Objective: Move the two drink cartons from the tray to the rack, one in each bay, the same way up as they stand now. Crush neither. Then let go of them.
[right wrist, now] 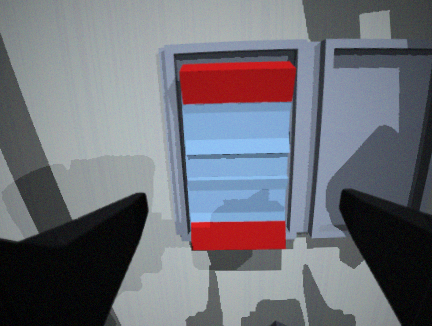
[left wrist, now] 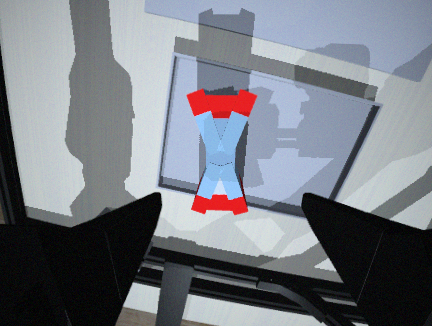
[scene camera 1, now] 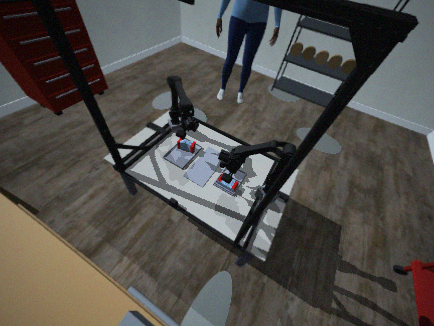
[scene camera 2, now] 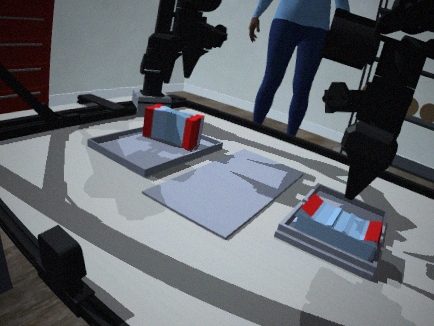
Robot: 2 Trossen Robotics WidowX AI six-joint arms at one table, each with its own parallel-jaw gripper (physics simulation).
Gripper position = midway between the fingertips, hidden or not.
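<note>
Grey tray (scene camera 2: 145,156) (left wrist: 299,138), seen. Flat grey mat (scene camera 2: 221,196), seen. My left gripper (scene camera 2: 176,80) (left wrist: 232,199): open, holds nothing. My right gripper (scene camera 2: 354,187) (right wrist: 242,200): open, empty, holds nothing.
</note>
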